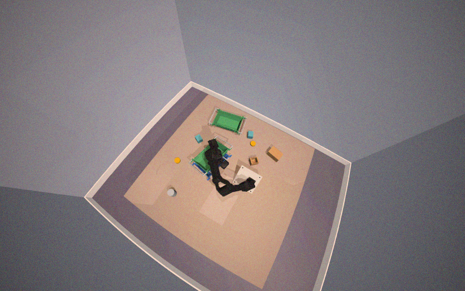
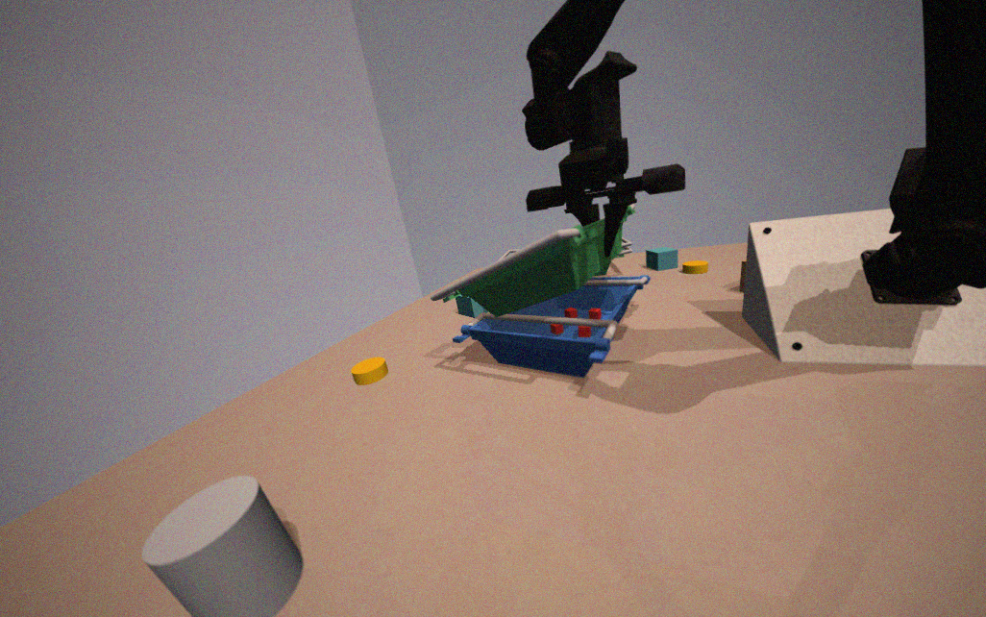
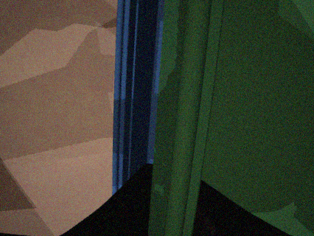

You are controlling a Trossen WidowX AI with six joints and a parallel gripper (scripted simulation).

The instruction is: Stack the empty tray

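Now: the green tray 8 cm ahead of my gripper tip, 1 cm to the right of it and 1 cm above it. Also, from my gripper tip: grey cylinder (17 cm ahead, 40 cm to the left, 8 cm below); then small brown box (25 cm behind, 21 cm to the right, 10 cm below).
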